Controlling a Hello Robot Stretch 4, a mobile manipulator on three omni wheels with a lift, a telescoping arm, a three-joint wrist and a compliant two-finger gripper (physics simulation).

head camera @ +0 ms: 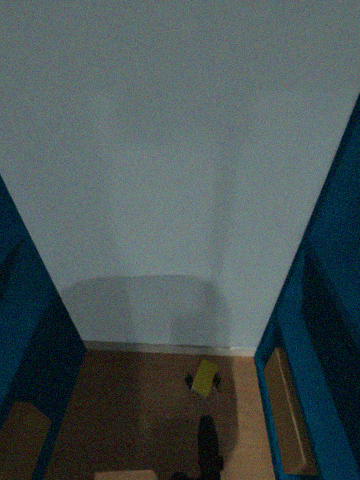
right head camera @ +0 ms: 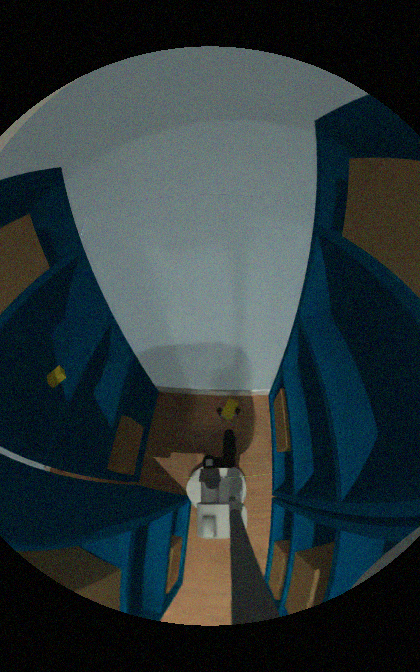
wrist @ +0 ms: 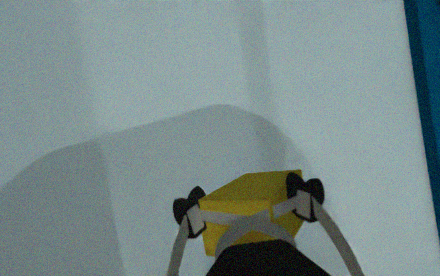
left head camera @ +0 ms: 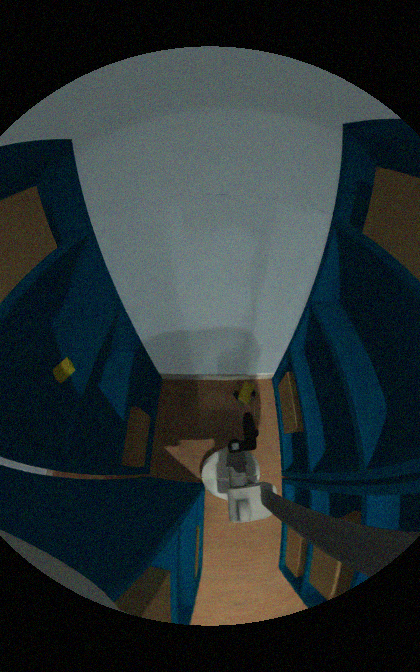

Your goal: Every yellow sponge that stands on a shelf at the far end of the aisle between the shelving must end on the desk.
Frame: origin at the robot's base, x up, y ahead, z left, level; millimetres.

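Seen in the pictures: gripper, fingertip midpoint: (head camera: pixel 202 373) (wrist: pixel 245 195).
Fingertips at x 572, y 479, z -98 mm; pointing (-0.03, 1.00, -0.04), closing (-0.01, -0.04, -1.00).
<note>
A point is followed by its place in that frame.
My gripper (head camera: pixel 203 381) (left head camera: pixel 245 394) (right head camera: pixel 229 410) (wrist: pixel 245 195) {y 479, x 572, z -98 mm} is shut on a yellow sponge (head camera: pixel 205 377) {y 460, x 584, z -107 mm} (left head camera: pixel 246 392) (right head camera: pixel 230 408) (wrist: pixel 235 208) {y 424, x 578, z -87 mm}. It holds the sponge, tilted, in the aisle in front of the end wall, apart from both shelf units. A second yellow sponge stands on a shelf of the left unit; this other sponge (left head camera: pixel 64 370) (right head camera: pixel 56 376) shows at the left in both side head views. The desk does not show in these views.
Blue shelving (left head camera: pixel 350 350) (right head camera: pixel 345 370) lines the right side, and more blue shelving (left head camera: pixel 95 300) (right head camera: pixel 85 320) the left. Brown boxes (head camera: pixel 287 412) {y 416, x 276, z -479 mm} (left head camera: pixel 136 437) (right head camera: pixel 126 445) stand on the low shelves. A pale wall (head camera: pixel 175 200) {y 858, x 1079, z -18 mm} (wrist: pixel 150 60) {y 866, x 830, z 61 mm} closes the aisle.
</note>
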